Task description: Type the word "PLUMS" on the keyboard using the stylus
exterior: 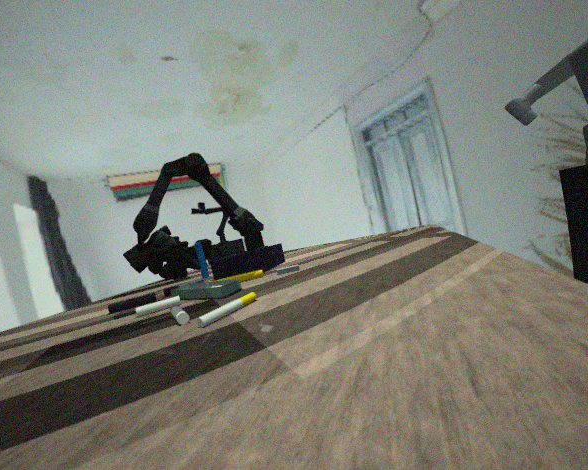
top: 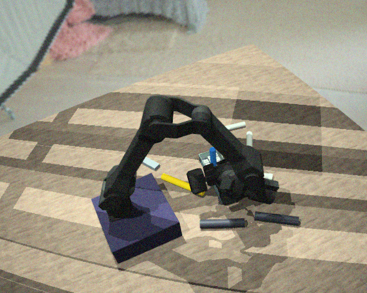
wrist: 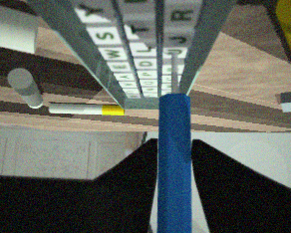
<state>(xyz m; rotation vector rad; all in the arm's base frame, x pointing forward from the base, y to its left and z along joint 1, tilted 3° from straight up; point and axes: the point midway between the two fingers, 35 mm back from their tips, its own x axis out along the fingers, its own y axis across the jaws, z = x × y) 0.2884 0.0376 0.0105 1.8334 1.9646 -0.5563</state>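
Right now my gripper tip is 10 cm past the yellow marker, 1 cm to the right of it and 6 cm above it. Also, from my gripper tip: thin grey tip: 5 cm below; then grey block: 17 cm behind, 13 cm to the left, 6 cm below; then blue stylus: 1 cm below.
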